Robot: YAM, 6 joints.
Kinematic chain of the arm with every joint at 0, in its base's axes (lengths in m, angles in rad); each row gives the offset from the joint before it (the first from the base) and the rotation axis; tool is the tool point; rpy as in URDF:
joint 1: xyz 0 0 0.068 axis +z
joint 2: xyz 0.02 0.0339 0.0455 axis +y
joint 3: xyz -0.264 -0.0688 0 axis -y
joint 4: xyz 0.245 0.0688 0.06 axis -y
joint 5: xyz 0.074 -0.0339 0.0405 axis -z
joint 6: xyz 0.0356 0 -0.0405 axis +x
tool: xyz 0 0 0 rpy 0 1.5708 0
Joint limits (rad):
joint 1: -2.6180..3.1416
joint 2: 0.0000..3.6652
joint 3: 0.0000..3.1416
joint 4: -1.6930..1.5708
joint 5: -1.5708..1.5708
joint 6: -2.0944..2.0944
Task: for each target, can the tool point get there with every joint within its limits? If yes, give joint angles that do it. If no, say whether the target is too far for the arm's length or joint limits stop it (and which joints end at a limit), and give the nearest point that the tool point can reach.
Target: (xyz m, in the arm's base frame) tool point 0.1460 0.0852 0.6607
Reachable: yes | joints 0.4253 1.5365 2.0914 1.2016 -0.5097 0.6527
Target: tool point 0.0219 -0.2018 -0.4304
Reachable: no: joint limits stop it (at a limit: joint 2) | nearest point 0.0225 -0.2076 -0.3781 | short by 0.053 m
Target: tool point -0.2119 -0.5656 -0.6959
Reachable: no: too far | nearest point -0.1462 -0.3902 -0.3389 | short by 0.403 m
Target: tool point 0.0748 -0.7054 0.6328
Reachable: no: too far | nearest point 0.0548 -0.5170 0.4901 | short by 0.237 m
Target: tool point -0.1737 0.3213 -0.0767
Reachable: yes | joints 2.1567 2.7699 1.5488 -0.8572 1.1819 1.6932
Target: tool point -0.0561 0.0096 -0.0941
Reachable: yes | joints 2.6715 2.8904 0.2815 0.6408 -0.4932 -1.7635
